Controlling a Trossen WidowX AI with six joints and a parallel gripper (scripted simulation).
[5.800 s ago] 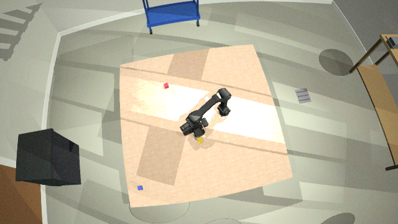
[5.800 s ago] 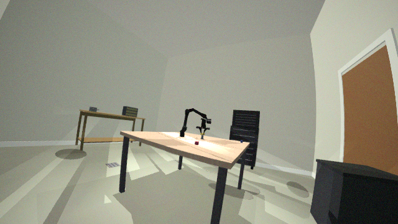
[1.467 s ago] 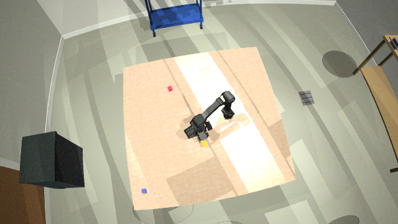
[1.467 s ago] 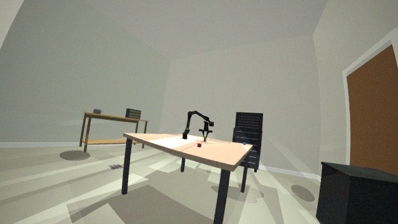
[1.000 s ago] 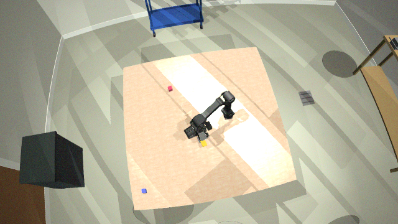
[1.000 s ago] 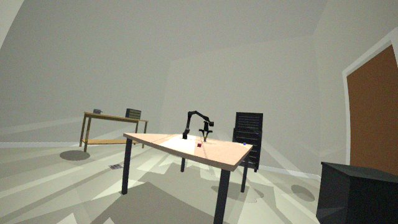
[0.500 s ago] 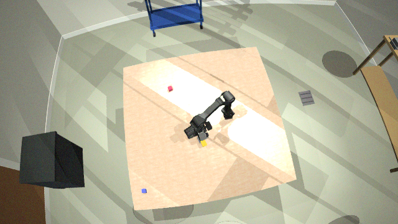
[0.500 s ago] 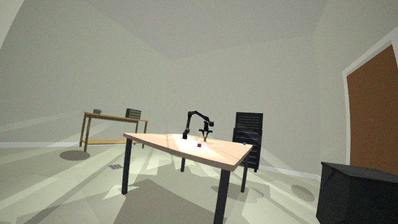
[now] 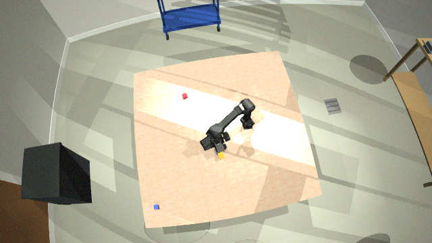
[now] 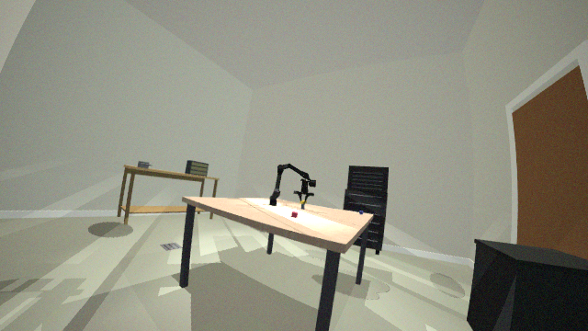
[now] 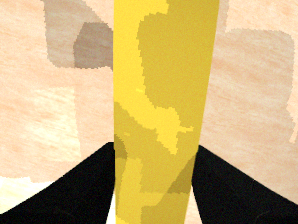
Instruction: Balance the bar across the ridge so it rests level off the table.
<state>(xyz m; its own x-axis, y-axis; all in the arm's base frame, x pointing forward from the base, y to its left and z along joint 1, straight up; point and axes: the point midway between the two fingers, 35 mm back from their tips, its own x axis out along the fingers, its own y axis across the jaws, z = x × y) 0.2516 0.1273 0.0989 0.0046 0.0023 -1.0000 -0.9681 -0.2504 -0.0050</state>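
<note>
Right now the yellow bar is 3 cm to the left of my gripper tip and 1 cm behind it. From my gripper tip the other things lie so: blue cube 49 cm ahead, 37 cm to the left, 5 cm below; then red cube 44 cm to the right, 17 cm ahead, 5 cm below.
</note>
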